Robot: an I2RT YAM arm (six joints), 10 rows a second.
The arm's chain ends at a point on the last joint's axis. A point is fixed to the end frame.
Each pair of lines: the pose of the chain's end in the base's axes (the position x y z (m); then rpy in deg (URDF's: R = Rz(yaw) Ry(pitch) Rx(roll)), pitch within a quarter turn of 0, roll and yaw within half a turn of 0), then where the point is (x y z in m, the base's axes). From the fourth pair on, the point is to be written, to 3 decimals.
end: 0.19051 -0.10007 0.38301 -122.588 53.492 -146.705
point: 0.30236 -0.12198 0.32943
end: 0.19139 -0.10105 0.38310 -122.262 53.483 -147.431
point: 0.30294 -0.12504 0.32978
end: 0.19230 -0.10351 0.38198 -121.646 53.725 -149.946
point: 0.30280 -0.13351 0.32951
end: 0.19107 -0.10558 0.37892 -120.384 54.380 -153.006
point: 0.300 -0.144 0.328
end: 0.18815 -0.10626 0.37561 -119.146 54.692 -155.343
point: 0.295 -0.151 0.327
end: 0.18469 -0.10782 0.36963 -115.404 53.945 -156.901
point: 0.288 -0.163 0.323
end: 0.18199 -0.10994 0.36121 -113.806 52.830 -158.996
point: 0.281 -0.172 0.315
